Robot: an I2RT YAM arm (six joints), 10 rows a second.
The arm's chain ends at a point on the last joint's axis. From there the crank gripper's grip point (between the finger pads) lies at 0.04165 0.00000 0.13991 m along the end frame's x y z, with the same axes.
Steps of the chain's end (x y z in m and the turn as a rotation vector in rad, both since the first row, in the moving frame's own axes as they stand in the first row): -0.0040, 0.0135, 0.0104, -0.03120, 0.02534, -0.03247; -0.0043, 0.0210, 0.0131, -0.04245, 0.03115, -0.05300; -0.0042, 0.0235, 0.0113, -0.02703, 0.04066, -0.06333; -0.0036, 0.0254, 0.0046, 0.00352, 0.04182, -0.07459; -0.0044, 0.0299, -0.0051, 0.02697, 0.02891, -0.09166; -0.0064, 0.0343, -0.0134, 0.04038, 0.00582, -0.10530
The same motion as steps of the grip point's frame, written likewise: -0.0004, 0.0164, 0.0093, -0.03120, 0.02534, -0.03247; 0.0001, 0.0246, 0.0117, -0.04245, 0.03115, -0.05300; 0.0015, 0.0244, 0.0095, -0.02703, 0.04066, -0.06333; 0.0021, 0.0216, 0.0027, 0.00352, 0.04182, -0.07459; -0.0007, 0.0222, -0.0065, 0.02697, 0.02891, -0.09166; -0.0061, 0.0242, -0.0138, 0.04038, 0.00582, -0.10530
